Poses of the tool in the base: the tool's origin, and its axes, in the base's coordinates. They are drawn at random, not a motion.
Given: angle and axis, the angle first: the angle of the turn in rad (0 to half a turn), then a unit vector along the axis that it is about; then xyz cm.
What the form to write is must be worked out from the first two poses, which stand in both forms.
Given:
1: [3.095, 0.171, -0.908, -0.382, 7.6, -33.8, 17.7]
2: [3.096, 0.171, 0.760, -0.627, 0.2, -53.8, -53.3]
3: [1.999, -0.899, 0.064, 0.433, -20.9, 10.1, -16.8]
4: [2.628, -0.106, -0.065, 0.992, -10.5, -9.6, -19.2]
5: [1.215, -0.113, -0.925, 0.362, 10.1, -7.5, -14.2]
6: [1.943, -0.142, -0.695, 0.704, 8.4, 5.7, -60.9]
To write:
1: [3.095, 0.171, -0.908, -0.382, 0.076, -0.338, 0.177]
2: [3.096, 0.171, 0.760, -0.627, 0.002, -0.538, -0.533]
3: [1.999, -0.899, 0.064, 0.433, -0.209, 0.101, -0.168]
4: [2.628, -0.106, -0.065, 0.992, -0.105, -0.096, -0.192]
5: [1.215, -0.113, -0.925, 0.362, 0.101, -0.075, -0.142]
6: [1.943, -0.142, -0.695, 0.704, 0.084, 0.057, -0.609]
